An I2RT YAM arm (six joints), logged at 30 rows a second.
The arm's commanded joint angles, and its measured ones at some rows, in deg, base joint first. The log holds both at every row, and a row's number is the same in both.
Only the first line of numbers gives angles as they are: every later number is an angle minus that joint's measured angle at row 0.
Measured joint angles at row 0:
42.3, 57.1, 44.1, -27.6, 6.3, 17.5
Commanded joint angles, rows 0 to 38:
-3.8, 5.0, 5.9, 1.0, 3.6, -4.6
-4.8, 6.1, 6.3, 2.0, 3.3, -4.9
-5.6, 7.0, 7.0, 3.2, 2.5, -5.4
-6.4, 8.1, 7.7, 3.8, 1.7, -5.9
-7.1, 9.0, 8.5, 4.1, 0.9, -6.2
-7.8, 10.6, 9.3, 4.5, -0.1, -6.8
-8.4, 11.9, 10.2, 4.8, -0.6, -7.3
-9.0, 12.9, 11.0, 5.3, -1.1, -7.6
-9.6, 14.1, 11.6, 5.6, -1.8, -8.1
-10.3, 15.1, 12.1, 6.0, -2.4, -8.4
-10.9, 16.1, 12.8, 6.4, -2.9, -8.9
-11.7, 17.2, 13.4, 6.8, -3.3, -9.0
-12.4, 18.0, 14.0, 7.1, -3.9, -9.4
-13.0, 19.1, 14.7, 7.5, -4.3, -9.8
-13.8, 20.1, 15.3, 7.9, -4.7, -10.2
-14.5, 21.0, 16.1, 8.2, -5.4, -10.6
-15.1, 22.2, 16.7, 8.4, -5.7, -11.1
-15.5, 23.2, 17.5, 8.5, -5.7, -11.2
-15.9, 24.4, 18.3, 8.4, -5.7, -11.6
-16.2, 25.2, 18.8, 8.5, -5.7, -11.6
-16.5, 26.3, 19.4, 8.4, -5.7, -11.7
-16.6, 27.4, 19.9, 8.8, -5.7, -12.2
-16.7, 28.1, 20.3, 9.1, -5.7, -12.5
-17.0, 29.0, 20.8, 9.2, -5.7, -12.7
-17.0, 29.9, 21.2, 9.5, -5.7, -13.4
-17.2, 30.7, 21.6, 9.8, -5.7, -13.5
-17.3, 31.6, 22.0, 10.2, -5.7, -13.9
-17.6, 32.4, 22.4, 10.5, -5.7, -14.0
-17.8, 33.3, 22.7, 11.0, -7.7, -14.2
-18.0, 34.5, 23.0, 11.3, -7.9, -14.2
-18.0, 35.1, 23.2, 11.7, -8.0, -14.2
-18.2, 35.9, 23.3, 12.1, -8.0, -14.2
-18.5, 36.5, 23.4, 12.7, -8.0, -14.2
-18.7, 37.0, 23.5, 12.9, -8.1, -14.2
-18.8, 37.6, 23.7, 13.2, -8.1, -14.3
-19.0, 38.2, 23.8, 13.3, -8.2, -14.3
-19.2, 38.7, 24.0, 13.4, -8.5, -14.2
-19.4, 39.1, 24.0, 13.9, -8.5, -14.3
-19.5, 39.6, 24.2, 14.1, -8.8, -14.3
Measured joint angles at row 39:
-18.7, 38.4, 21.4, 11.3, -7.5, -13.4
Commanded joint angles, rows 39 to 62:
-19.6, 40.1, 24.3, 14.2, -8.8, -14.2
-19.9, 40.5, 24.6, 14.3, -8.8, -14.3
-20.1, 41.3, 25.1, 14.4, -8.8, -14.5
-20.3, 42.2, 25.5, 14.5, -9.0, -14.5
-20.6, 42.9, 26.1, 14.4, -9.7, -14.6
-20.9, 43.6, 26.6, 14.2, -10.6, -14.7
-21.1, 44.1, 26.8, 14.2, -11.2, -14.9
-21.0, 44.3, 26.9, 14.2, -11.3, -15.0
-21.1, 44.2, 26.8, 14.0, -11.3, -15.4
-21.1, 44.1, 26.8, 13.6, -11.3, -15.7
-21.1, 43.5, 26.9, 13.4, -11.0, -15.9
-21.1, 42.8, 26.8, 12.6, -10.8, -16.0
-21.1, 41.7, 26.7, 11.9, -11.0, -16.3
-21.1, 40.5, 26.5, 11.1, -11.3, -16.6
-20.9, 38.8, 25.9, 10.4, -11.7, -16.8
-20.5, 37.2, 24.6, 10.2, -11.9, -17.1
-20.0, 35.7, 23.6, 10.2, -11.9, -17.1
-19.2, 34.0, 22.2, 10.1, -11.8, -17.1
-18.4, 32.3, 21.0, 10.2, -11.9, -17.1
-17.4, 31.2, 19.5, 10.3, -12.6, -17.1
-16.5, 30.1, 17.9, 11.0, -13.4, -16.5
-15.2, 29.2, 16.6, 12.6, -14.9, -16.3
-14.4, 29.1, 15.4, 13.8, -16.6, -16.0
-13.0, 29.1, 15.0, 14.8, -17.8, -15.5
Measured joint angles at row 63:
-16.9, 31.7, 17.9, 11.5, -12.3, -16.2
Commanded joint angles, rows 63 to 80:
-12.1, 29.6, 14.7, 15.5, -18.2, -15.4
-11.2, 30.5, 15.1, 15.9, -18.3, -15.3
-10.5, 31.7, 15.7, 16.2, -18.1, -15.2
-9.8, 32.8, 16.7, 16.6, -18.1, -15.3
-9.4, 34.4, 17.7, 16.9, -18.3, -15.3
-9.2, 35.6, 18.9, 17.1, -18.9, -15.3
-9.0, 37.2, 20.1, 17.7, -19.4, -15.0
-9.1, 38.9, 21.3, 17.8, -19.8, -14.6
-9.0, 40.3, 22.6, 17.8, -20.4, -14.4
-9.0, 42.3, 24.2, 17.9, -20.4, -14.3
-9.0, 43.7, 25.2, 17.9, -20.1, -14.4
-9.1, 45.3, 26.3, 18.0, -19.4, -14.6
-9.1, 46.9, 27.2, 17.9, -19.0, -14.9
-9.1, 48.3, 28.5, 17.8, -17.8, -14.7
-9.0, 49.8, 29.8, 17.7, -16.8, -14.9
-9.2, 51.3, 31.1, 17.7, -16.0, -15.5
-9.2, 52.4, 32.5, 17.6, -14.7, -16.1
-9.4, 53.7, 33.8, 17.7, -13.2, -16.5
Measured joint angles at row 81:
-8.9, 50.3, 28.1, 15.9, -17.6, -15.2
